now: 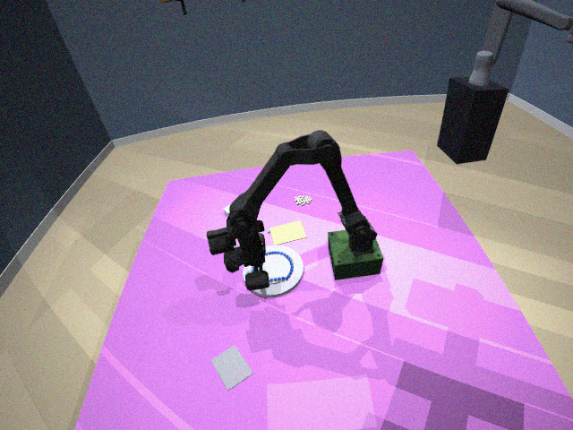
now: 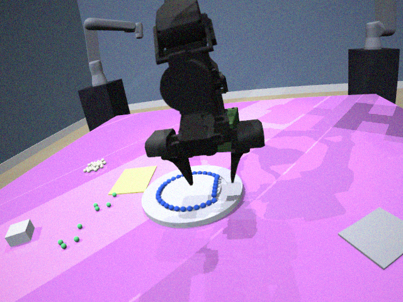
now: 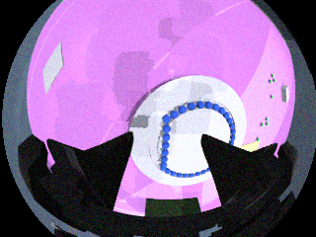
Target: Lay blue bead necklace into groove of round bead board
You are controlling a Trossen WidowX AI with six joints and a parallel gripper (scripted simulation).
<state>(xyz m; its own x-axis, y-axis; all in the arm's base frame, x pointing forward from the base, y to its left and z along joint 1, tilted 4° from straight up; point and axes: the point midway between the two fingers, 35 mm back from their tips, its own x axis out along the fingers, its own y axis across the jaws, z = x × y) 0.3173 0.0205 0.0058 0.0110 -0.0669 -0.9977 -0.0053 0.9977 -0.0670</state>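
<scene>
The round white bead board is 5 cm to the right of my gripper tip, 3 cm below it and 3 cm behind it. From my gripper tip the other things lie so: yellow sheet: 21 cm to the right, 10 cm behind, 4 cm below; grey tile: 25 cm to the left, 11 cm ahead, 4 cm below; cube: 38 cm to the right, 11 cm ahead, 3 cm below.
</scene>
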